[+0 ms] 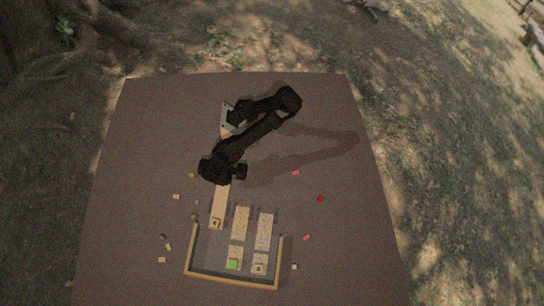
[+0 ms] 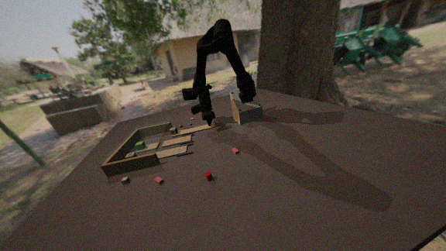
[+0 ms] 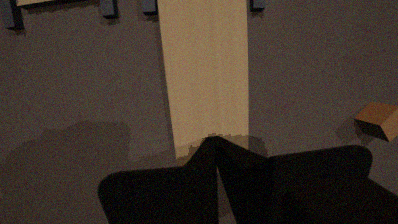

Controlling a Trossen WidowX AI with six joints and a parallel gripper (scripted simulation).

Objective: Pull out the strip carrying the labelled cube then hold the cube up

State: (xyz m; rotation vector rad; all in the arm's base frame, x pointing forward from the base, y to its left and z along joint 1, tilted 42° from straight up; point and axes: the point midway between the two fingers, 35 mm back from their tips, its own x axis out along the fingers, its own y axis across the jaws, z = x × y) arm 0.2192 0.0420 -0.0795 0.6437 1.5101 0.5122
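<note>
My gripper tip is 9 cm short of the strip and 1 cm to the left of it. The rest, counted from my gripper tip: grey peg (10 cm ahead, 10 cm to the right).
</note>
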